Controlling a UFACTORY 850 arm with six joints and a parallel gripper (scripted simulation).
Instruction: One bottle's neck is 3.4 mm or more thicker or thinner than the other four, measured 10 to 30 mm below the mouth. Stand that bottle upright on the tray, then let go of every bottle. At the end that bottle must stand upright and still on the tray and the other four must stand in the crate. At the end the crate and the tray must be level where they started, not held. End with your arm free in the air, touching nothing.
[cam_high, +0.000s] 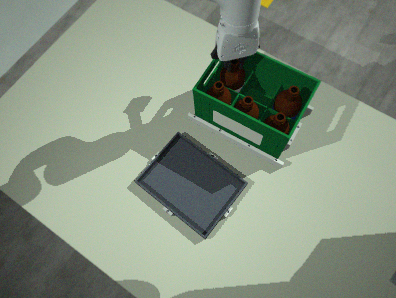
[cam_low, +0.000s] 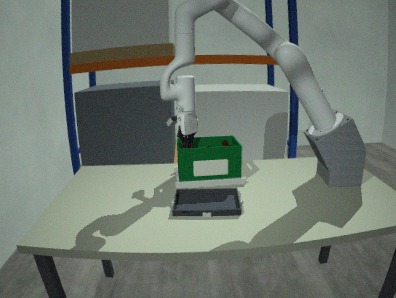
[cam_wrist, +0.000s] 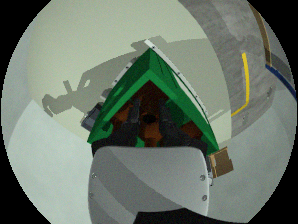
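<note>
Now: hand 80 mm past the green crate, 70 mm above it and 60 mm to the right of it. The rest, counted from my hand: dark grey tray 320 mm to the left, 150 mm below.
</note>
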